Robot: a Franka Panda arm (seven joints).
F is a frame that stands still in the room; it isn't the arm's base.
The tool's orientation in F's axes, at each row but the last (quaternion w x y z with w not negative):
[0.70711, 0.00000, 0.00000, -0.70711]
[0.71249, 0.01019, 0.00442, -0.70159]
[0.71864, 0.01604, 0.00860, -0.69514]
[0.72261, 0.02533, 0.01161, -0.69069]
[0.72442, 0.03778, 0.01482, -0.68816]
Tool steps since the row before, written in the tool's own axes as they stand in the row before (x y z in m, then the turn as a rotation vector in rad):
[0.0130, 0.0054, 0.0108, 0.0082, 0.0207, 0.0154]
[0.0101, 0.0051, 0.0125, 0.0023, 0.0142, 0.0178]
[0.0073, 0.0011, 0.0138, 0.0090, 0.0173, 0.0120]
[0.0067, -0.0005, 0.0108, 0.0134, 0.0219, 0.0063]
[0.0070, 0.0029, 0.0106, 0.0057, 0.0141, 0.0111]
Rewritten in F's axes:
[0.0054, -0.0130, 0.0108, 0.0207, -0.0082, 0.0154]
[0.0052, -0.0103, 0.0123, 0.0141, -0.0025, 0.0179]
[0.0012, -0.0077, 0.0136, 0.0175, -0.0088, 0.0119]
[-0.0004, -0.0073, 0.0104, 0.0224, -0.0127, 0.0060]
[0.0029, -0.0076, 0.0102, 0.0140, -0.0058, 0.0111]

